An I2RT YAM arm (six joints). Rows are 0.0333 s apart.
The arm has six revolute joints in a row. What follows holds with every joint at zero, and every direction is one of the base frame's. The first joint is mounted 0.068 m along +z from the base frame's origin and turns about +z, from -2.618 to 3.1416 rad. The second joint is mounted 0.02 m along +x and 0.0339 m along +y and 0.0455 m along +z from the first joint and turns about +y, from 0 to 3.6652 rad. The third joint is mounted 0.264 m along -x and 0.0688 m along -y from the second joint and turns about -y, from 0 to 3.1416 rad. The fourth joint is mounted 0.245 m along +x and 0.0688 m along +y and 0.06 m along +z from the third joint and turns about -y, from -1.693 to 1.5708 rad. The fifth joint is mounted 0.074 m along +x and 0.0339 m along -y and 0.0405 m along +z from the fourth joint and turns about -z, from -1.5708 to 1.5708 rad. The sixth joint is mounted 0.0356 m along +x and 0.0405 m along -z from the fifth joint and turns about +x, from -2.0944 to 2.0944 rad. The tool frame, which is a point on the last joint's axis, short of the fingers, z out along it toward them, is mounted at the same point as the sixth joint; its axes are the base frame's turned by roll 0, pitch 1.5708 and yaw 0 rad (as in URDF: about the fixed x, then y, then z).
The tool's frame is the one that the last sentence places.
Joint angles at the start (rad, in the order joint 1, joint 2, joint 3, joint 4, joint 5, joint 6):
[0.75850, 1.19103, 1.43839, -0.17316, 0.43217, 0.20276]
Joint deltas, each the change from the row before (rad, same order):
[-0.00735, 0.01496, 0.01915, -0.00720, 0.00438, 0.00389]
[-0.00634, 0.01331, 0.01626, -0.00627, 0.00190, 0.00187]
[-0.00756, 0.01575, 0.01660, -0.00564, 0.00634, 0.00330]
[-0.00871, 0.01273, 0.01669, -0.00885, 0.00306, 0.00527]
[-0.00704, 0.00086, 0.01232, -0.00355, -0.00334, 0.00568]
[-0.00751, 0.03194, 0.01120, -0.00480, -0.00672, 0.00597]
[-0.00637, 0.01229, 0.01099, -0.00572, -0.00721, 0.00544]
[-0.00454, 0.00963, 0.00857, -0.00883, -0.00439, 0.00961]
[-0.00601, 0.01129, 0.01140, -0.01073, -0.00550, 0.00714]
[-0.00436, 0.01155, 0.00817, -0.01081, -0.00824, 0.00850]
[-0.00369, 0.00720, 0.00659, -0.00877, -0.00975, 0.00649]
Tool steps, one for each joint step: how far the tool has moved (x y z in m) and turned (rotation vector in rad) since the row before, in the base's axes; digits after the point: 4 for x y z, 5 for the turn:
[0.0036, 0.0006, 0.0020, 0.00185, 0.00363, -0.01146]
[0.0032, 0.0007, 0.0015, -0.00038, 0.00309, -0.00812]
[0.0041, 0.0009, 0.0011, 0.00022, 0.00478, -0.01369]
[0.0035, -0.0001, 0.0014, 0.00191, 0.00524, -0.01148]
[0.0002, -0.0022, 0.0034, 0.01054, -0.00450, -0.00339]
[0.0092, 0.0057, -0.0048, -0.01133, 0.02063, -0.00051]
[0.0035, 0.0010, -0.0001, 0.00045, 0.00663, 0.00102]
[0.0027, 0.0008, -0.0006, 0.00273, 0.01007, 0.00010]
[0.0032, 0.0007, -0.0003, -0.00005, 0.01001, -0.00039]
[0.0032, 0.0014, -0.0015, -0.00095, 0.01320, 0.00393]
[0.0020, 0.0007, -0.0007, 0.00030, 0.00908, 0.00602]

